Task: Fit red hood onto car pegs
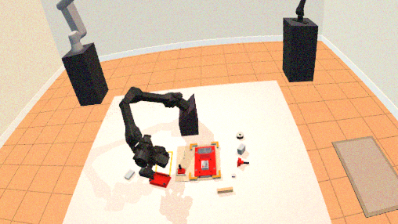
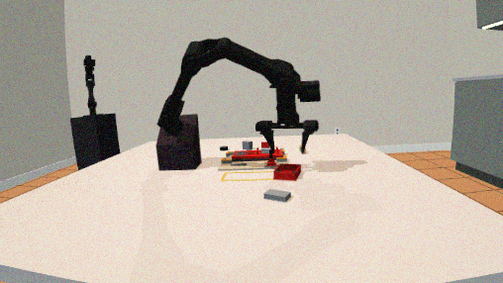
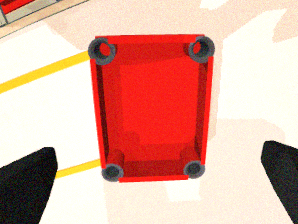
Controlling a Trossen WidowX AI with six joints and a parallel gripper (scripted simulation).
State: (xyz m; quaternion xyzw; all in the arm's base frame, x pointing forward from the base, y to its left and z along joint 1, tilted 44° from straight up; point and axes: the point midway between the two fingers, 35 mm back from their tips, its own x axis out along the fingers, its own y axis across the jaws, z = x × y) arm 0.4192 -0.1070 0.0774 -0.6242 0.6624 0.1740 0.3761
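The red hood is 60 mm below my gripper tip. The rest, counted from my gripper tip: orange-cornered jig (110 mm behind, 200 mm to the left, 60 mm below); then grey engine block (70 mm behind, 230 mm to the left, 50 mm below); then wooden block (80 mm ahead, 320 mm to the left, 60 mm below).
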